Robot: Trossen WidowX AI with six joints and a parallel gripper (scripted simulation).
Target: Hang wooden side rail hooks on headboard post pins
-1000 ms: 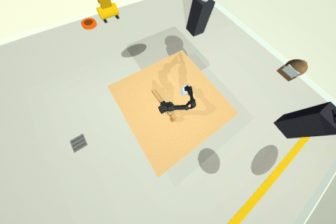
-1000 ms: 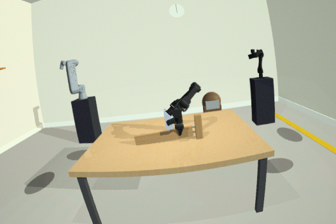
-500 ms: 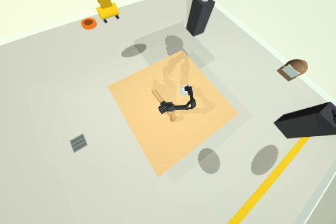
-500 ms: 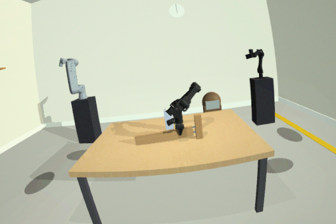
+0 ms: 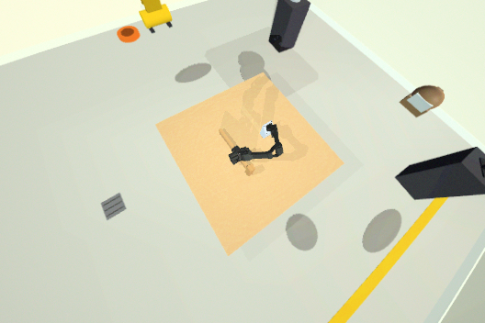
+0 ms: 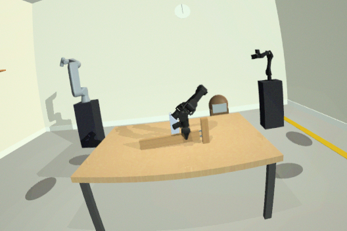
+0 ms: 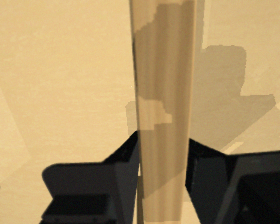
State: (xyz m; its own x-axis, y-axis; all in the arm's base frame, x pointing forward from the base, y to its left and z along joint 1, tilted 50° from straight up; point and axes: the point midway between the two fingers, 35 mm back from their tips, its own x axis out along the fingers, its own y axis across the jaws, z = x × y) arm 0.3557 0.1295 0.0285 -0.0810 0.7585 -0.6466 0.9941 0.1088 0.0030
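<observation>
My gripper tip is 130 mm to the right of the headboard post, 40 mm below it and 10 mm past it.
</observation>
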